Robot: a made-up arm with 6 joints. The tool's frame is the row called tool. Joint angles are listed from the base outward.
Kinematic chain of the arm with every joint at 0, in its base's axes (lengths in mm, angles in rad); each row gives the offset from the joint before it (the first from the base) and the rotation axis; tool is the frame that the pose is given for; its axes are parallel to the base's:
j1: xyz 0 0 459 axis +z
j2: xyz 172 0 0 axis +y
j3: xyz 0 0 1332 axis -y
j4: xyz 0 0 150 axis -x
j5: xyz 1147 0 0 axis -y
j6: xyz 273 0 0 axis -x
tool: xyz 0 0 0
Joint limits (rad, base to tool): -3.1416..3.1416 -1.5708..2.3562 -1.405..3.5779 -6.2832..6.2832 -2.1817..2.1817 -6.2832..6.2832
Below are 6 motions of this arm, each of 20 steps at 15 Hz.
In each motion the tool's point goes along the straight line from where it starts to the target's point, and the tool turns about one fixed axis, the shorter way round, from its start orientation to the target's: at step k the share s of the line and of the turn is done. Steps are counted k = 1, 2, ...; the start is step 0. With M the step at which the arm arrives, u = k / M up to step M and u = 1 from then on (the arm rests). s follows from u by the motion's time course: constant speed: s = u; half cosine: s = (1 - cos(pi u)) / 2; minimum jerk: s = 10 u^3 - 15 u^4 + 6 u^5.
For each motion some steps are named. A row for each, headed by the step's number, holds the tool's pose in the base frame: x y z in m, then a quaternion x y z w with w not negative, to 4 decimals.
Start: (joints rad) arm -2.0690 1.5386 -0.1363 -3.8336 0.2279 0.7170
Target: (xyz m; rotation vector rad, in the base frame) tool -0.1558 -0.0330 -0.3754 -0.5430 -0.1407 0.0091
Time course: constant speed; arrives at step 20
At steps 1, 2, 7, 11, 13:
1: -0.6370 -1.2366 -0.8871 -0.3571 0.4624 0.3519 0.7313
2: -0.6117 -1.1733 -0.8602 -0.3565 0.4379 0.3365 0.7536
7: -0.4851 -0.8565 -0.7255 -0.3464 0.3070 0.2531 0.8495
11: -0.3837 -0.6031 -0.6178 -0.3299 0.1947 0.1802 0.9060
13: -0.3331 -0.4764 -0.5639 -0.3191 0.1368 0.1422 0.9270

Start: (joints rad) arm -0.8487 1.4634 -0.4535 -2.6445 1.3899 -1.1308
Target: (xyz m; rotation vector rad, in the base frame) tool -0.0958 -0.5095 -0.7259 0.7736 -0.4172 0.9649
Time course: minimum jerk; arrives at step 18
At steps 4, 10, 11, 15, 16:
4: 0.5202 -0.8169 -0.5119 0.1639 0.4079 0.8764 0.1969
10: 0.1688 -0.6415 -0.6340 0.3131 0.0776 0.7243 0.6093
11: 0.1033 -0.6088 -0.6568 0.3307 0.0097 0.6671 0.6675
15: -0.0721 -0.5213 -0.7177 0.3584 -0.1705 0.4779 0.7836
16: -0.0881 -0.5133 -0.7232 0.3595 -0.1865 0.4584 0.7911

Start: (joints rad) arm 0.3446 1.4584 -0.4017 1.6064 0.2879 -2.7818
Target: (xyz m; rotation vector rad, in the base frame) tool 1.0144 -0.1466 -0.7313 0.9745 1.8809 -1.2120
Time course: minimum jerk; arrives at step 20
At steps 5, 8, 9, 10, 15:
5: 1.1235 0.4242 -0.7784 0.3027 0.7691 -0.3109 0.4692
8: 1.0974 0.2880 -0.7672 0.3214 0.7616 -0.3496 0.4410
9: 1.0866 0.2310 -0.7625 0.3290 0.7578 -0.3656 0.4288
10: 1.0752 0.1717 -0.7576 0.3367 0.7535 -0.3820 0.4160
15: 1.0270 -0.0807 -0.7367 0.3675 0.7309 -0.4494 0.3589

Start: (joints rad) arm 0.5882 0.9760 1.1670 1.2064 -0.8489 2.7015
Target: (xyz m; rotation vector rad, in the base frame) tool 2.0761 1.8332 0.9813 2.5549 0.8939 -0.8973
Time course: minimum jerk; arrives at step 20
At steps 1, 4, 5, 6, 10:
1: 2.2390 1.2640 1.5323 0.9274 -0.0667 -0.0999 0.3542
4: 2.2298 1.2963 1.5010 0.9310 -0.0449 -0.1131 0.3441
5: 2.2223 1.3223 1.4758 0.9334 -0.0273 -0.1236 0.3358
6: 2.2126 1.3563 1.4430 0.9358 -0.0043 -0.1372 0.3247
10: 2.1577 1.5483 1.2571 0.9346 0.1252 -0.2118 0.2571

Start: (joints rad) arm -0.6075 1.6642 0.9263 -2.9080 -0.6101 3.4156
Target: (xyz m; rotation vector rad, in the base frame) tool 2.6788 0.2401 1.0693 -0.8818 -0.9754 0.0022
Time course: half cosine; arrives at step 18
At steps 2, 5, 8, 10, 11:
2: 2.2634 -1.4673 -0.3206 -0.2077 0.1001 -0.2075 0.9507
5: 2.3269 -1.2060 -0.1079 -0.2469 0.0121 -0.1792 0.9522
8: 2.4274 -0.7930 0.2283 -0.3038 -0.1269 -0.1311 0.9351
10: 2.5018 -0.4873 0.4772 -0.3410 -0.2280 -0.0932 0.9072
11: 2.5379 -0.3391 0.5978 -0.3574 -0.2760 -0.0744 0.8892

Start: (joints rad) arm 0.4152 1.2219 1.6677 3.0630 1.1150 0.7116
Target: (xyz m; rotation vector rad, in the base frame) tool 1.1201 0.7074 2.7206 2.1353 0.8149 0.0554
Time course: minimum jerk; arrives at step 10
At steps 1, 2, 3, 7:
1: 2.3677 1.0664 1.3871 0.8466 0.3217 -0.2271 0.3581
2: 2.3055 1.0485 1.4535 0.8481 0.3223 -0.2149 0.3615
3: 2.1732 1.0105 1.5949 0.8508 0.3235 -0.1888 0.3686
7: 1.3253 0.7665 2.5013 0.8532 0.3254 -0.0193 0.4072

